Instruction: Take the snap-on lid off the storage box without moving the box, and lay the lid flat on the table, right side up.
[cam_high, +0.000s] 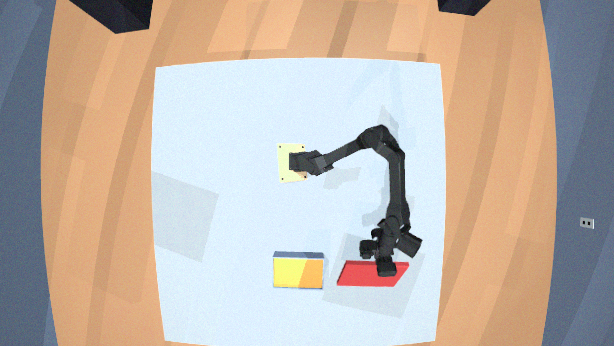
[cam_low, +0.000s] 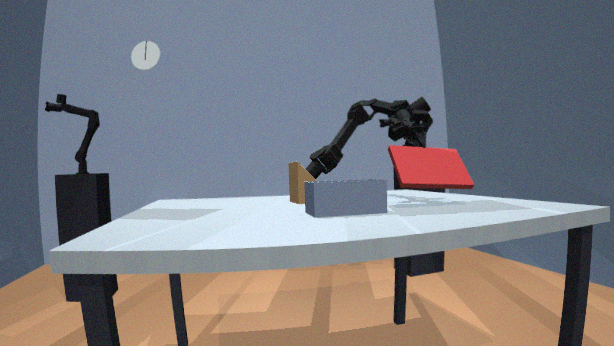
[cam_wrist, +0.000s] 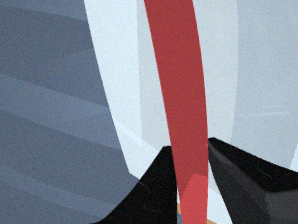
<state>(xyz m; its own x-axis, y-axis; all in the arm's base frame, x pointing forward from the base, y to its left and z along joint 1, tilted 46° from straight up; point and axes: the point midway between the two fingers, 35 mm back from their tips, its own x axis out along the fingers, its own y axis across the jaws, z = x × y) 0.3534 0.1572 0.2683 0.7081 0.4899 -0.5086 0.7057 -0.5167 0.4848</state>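
My gripper tip is 6 cm short of the lid, 5 cm above it and 1 cm to the left of it. Also, from my gripper tip: grey-blue storage box (29 cm to the right, 13 cm below, 6 cm ahead).
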